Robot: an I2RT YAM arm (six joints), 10 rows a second.
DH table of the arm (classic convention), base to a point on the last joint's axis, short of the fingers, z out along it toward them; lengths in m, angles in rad. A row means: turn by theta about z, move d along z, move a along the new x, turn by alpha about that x. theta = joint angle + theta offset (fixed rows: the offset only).
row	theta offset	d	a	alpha
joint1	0	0.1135	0.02	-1.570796
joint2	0	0	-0.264	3.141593
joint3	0.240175	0	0.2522	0
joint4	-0.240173	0	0.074	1.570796
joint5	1.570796	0	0	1.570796
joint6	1.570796	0.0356	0	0
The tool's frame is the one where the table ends.
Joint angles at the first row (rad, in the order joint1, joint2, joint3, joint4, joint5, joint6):
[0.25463 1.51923 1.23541 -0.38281 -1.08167 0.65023]
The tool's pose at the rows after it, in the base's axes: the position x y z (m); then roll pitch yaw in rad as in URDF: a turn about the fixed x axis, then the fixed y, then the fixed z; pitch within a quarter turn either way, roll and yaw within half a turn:
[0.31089, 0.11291, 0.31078, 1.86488, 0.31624, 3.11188]
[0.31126, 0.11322, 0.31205, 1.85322, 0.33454, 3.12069]
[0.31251, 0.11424, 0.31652, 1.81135, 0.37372, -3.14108]
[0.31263, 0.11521, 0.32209, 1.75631, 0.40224, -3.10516]
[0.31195, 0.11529, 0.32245, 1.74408, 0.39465, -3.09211]
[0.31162, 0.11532, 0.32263, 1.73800, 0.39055, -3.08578]
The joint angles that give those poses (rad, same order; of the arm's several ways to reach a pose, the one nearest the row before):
[0.25197 1.51924 1.23542 -0.37938 -1.10685 0.63153]
[0.25196 1.51924 1.23544 -0.36528 -1.12021 0.62428]
[0.25198 1.51922 1.23502 -0.31336 -1.16558 0.62812]
[0.25197 1.51846 1.23576 -0.26108 -1.23655 0.64337]
[0.25197 1.51848 1.23582 -0.26150 -1.25829 0.64833]
[0.25196 1.51848 1.23578 -0.26149 -1.26898 0.65137]

